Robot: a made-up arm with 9 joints. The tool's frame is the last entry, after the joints.
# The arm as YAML. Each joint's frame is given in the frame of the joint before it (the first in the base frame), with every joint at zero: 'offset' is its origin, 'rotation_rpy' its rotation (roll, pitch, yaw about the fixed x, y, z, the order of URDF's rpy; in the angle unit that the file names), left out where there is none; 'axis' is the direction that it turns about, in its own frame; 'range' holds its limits. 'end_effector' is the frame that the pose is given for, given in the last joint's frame.
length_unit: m
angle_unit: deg
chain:
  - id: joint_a
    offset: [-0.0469, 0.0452, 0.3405]
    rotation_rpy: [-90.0, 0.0, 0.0]
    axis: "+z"
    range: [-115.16, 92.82]
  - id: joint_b
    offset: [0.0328, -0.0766, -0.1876]
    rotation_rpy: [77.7, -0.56, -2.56]
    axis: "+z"
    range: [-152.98, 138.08]
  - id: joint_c
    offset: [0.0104, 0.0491, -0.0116]
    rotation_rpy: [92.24, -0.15, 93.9]
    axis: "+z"
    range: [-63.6, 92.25]
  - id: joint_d
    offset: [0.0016, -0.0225, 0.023]
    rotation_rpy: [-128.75, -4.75, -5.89]
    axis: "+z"
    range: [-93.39, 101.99]
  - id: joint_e
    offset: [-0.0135, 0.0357, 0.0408]
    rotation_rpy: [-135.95, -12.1, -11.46]
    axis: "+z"
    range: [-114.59, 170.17]
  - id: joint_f
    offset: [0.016, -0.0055, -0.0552]
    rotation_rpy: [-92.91, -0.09, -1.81]
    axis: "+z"
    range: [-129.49, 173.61]
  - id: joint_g
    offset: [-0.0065, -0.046, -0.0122]
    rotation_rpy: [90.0, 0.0, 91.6]
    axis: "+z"
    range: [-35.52, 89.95]
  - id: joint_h
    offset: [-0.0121, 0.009, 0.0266]
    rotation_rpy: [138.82, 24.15, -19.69]
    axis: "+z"
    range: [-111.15, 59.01]
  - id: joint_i
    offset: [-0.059, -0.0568, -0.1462]
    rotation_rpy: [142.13, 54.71, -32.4]
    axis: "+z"
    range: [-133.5, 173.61]
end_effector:
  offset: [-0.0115, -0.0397, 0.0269]
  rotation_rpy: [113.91, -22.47, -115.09]
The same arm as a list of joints. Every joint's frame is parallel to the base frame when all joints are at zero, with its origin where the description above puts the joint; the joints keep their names.
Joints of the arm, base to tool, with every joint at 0 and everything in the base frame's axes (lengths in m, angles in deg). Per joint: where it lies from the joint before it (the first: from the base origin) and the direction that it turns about. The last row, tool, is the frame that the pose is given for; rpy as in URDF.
joint_a: axis +y xyz -0.0469 0.0452 0.3405
joint_b: axis -0.045699 0.212996 0.975984 xyz 0.0328 -0.1876 0.0766
joint_c: axis 0.997659 0.067897 -0.0081 xyz 0.0109 0.0456 -0.0213
joint_d: axis -0.636319 0.250208 0.729722 xyz 0.023 -0.0017 -0.0225
joint_e: axis -0.050798 -0.026199 -0.998365 xyz -0.0537 -0.0093 0.0123
joint_f: axis +x xyz -0.0022 0.0176 0.0549
joint_g: axis 0 1 0.0002 xyz -0.0122 -0.0078 -0.0458
joint_h: axis -0.516184 -0.686679 -0.511884 xyz 0.009 0.0266 -0.0121
joint_i: axis 0.642104 0.566504 -0.516503 xyz 0.139 0.0904 0.0241
tool: xyz -0.0111 0.0452 -0.0163 rpy -130.24 21.92 117.63
Joint limits (deg, base to tool): -115.16..92.82 -152.98..138.08 -63.6..92.25 -93.39..101.99 -114.59..170.17 -129.49..173.61 -35.52..89.95 -111.15..59.01 -133.5..173.61

